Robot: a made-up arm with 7 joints. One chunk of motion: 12 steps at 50 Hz.
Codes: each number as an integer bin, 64 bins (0 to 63) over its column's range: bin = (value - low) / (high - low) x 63, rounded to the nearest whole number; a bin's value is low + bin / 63 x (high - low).
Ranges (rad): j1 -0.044..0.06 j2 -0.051..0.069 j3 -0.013..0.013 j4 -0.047..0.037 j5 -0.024..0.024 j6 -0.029..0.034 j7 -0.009..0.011
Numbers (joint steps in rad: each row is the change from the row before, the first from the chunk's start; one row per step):
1: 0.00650 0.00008 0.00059 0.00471 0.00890 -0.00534 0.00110
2: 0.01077 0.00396 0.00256 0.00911 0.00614 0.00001 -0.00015
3: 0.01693 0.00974 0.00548 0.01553 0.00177 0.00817 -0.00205
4: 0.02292 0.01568 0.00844 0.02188 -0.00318 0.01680 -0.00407
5: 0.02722 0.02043 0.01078 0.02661 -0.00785 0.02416 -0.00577
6: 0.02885 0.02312 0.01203 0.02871 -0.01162 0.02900 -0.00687
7: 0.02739 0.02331 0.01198 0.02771 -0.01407 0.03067 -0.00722
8: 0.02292 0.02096 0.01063 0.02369 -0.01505 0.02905 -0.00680
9: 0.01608 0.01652 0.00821 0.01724 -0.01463 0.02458 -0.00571
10: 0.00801 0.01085 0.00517 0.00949 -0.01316 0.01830 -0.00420
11: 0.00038 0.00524 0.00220 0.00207 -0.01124 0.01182 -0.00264
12: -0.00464 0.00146 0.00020 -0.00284 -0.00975 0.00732 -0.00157
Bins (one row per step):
1: 31 27 33 39 43 24 32
2: 33 29 38 42 40 29 28
3: 37 32 45 47 34 37 22
4: 41 35 52 52 27 46 16
5: 43 38 58 55 21 53 10
6: 44 39 61 57 16 58 7
7: 43 39 61 56 13 60 6
8: 41 38 57 53 12 58 7
9: 36 35 51 48 12 54 10
10: 32 32 44 42 14 47 15
11: 27 30 37 37 17 41 20
12: 24 28 32 33 19 36 23

